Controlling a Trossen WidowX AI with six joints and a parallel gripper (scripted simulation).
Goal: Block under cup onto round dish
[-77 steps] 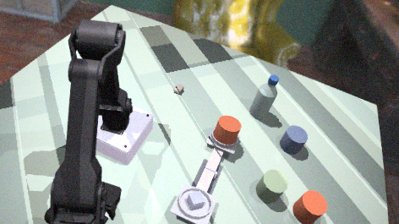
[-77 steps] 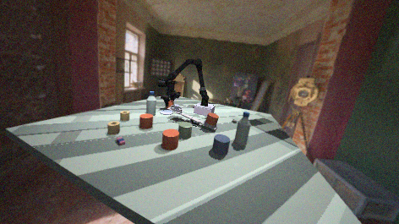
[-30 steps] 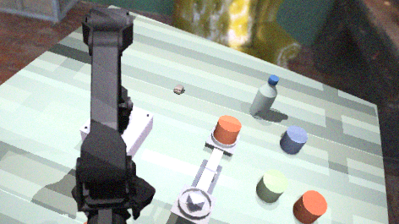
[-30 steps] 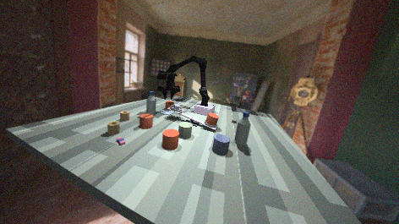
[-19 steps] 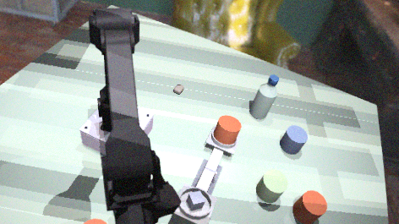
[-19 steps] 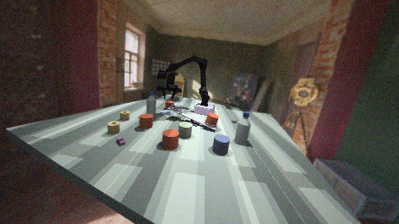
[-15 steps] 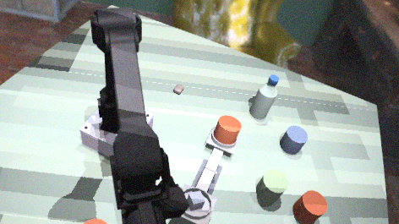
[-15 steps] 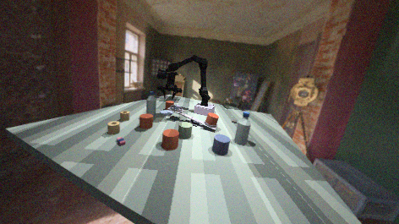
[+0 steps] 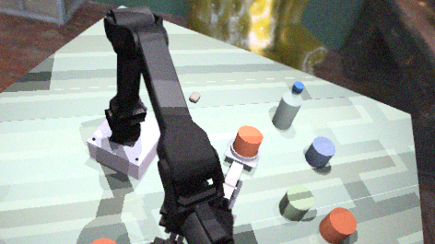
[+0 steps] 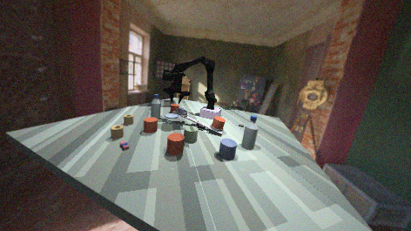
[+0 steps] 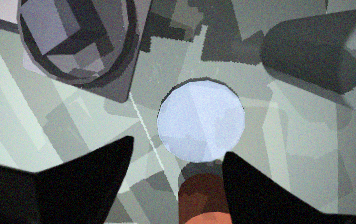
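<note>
The balance beam lies 20 cm to the left of my gripper tip, 9 cm ahead of it and 8 cm below it. The rest, counted from my gripper tip: blue-red block 43 cm ahead, 11 cm below, 5 cm to the right; green cylinder 28 cm ahead, 21 cm to the left, 8 cm below; blue cylinder 40 cm to the left, 34 cm ahead, 8 cm below.
</note>
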